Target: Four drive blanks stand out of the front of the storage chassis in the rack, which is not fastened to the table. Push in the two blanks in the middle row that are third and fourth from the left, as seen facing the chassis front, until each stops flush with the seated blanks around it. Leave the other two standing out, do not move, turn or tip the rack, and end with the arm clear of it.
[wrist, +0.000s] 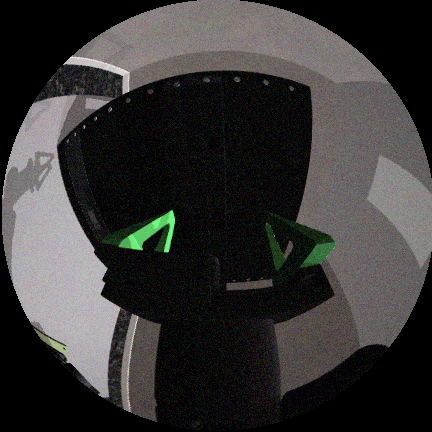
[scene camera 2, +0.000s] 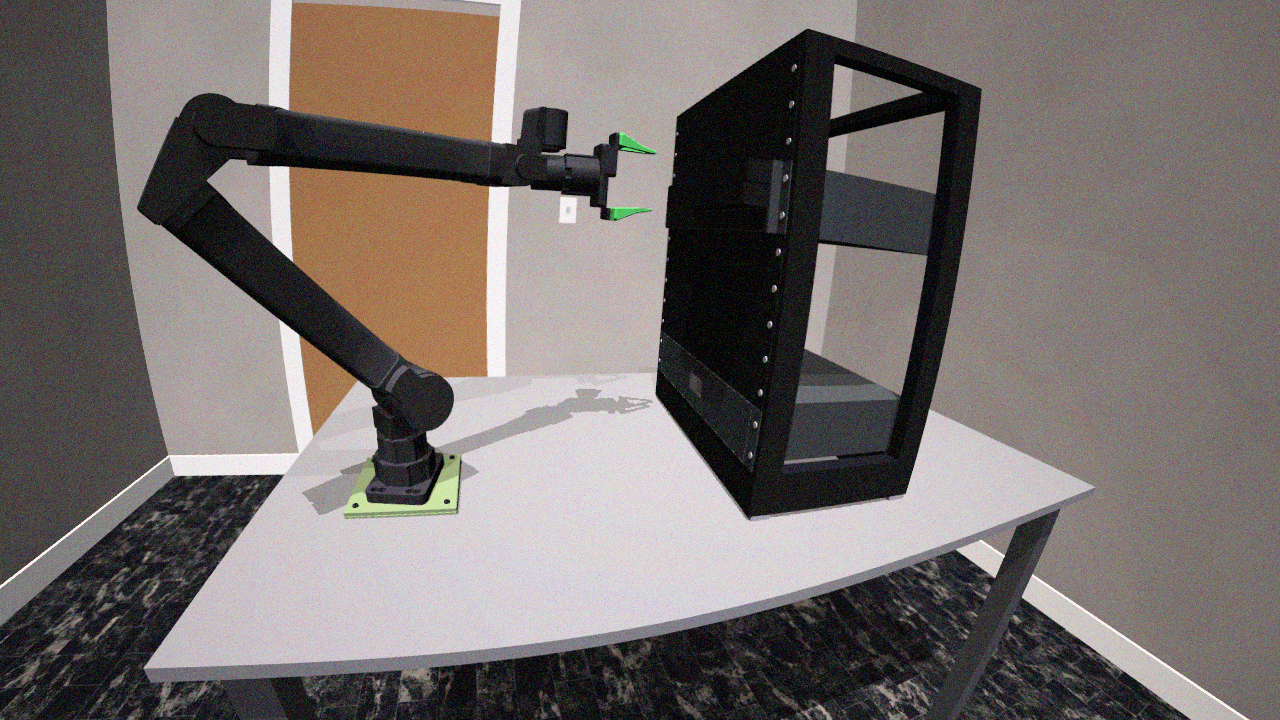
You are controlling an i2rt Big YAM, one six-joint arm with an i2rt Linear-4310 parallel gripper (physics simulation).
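Note:
The black rack stands upright on the table, its front facing the arm. The storage chassis sits in the rack's upper half; its body shows through the open side in the scene view. Its front is almost black in both views, so the drive blanks, and which stand out, cannot be told. My gripper is open and empty, its green fingers one above the other in the scene view. The fingertips are a short gap in front of the rack front, at about the chassis's height.
A lower unit sits at the bottom of the rack, with a dark front panel. The arm's base stands on a light green plate on the table. The rack's side posts and screw rows border its front. A door and walls stand behind.

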